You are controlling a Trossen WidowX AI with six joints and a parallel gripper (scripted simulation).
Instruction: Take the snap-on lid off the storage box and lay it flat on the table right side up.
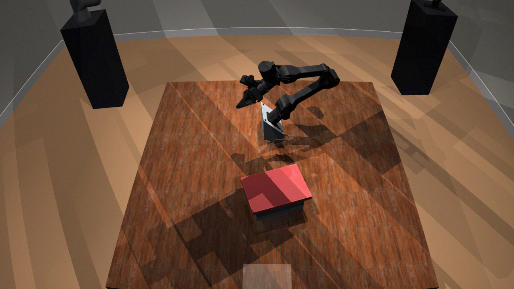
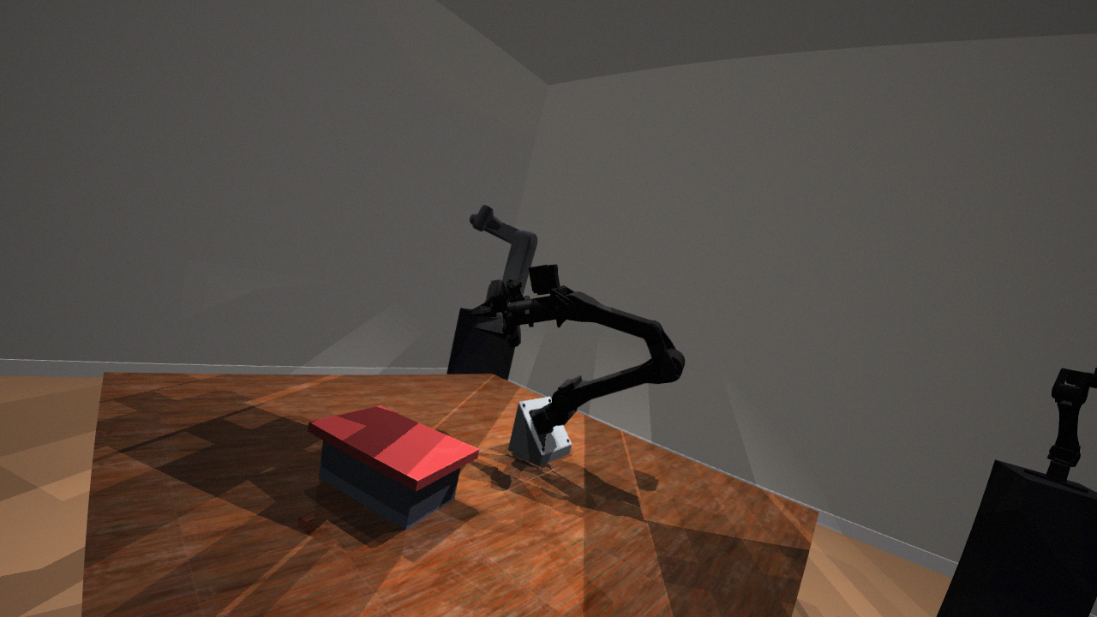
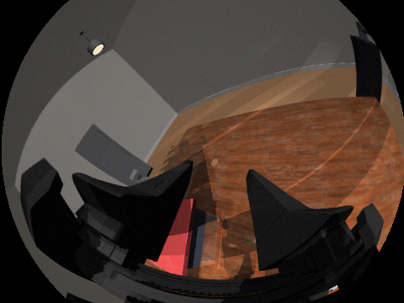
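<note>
My gripper tip is 270 mm short of the red lid, 200 mm above it and 140 mm to the right of it. Also, from my gripper tip: storage box (270 mm ahead, 250 mm below, 140 mm to the left).
</note>
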